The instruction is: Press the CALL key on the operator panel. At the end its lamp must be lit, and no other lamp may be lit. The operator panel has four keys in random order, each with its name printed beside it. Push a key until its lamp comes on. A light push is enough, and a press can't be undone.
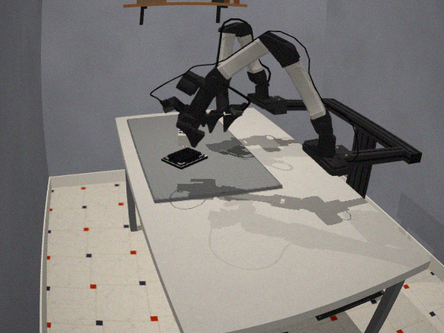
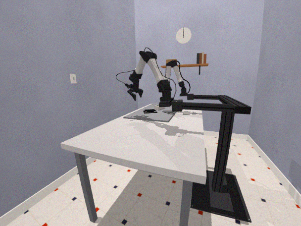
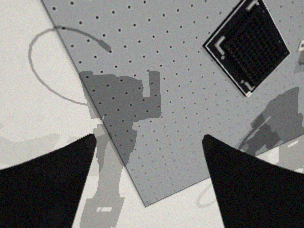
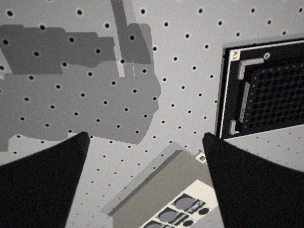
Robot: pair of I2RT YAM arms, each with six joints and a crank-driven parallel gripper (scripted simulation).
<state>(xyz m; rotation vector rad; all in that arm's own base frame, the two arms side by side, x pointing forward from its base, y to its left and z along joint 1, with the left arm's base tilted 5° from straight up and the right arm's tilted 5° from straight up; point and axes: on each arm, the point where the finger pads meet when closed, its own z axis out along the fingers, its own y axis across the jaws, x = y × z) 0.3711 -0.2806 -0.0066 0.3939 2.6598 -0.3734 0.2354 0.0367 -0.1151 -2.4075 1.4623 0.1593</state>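
My right hand is 10 cm short of the operator panel, 13 cm to the left of it and 5 cm above it.
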